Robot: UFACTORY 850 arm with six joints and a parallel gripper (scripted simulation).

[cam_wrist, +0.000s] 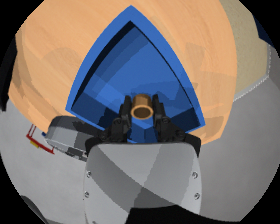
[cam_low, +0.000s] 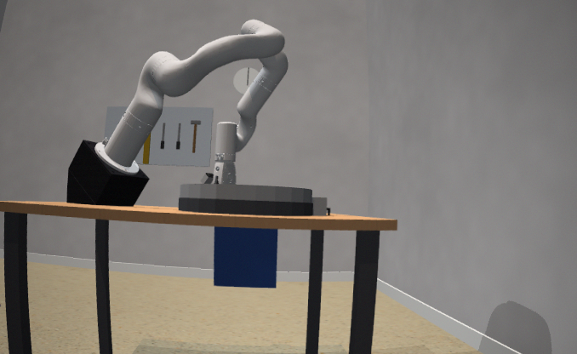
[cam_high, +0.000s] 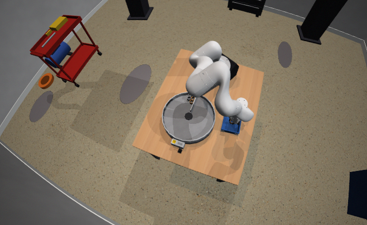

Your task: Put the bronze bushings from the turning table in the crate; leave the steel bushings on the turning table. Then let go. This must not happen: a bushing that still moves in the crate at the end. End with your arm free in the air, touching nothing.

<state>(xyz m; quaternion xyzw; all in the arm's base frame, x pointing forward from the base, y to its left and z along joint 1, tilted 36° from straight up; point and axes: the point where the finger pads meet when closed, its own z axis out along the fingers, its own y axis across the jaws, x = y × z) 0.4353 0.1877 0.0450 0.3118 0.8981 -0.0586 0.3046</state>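
My hand is 10 mm above the blue crate. The rest, counted from my hand: grey turning table 30 mm ahead, 350 mm to the right, 10 mm above.
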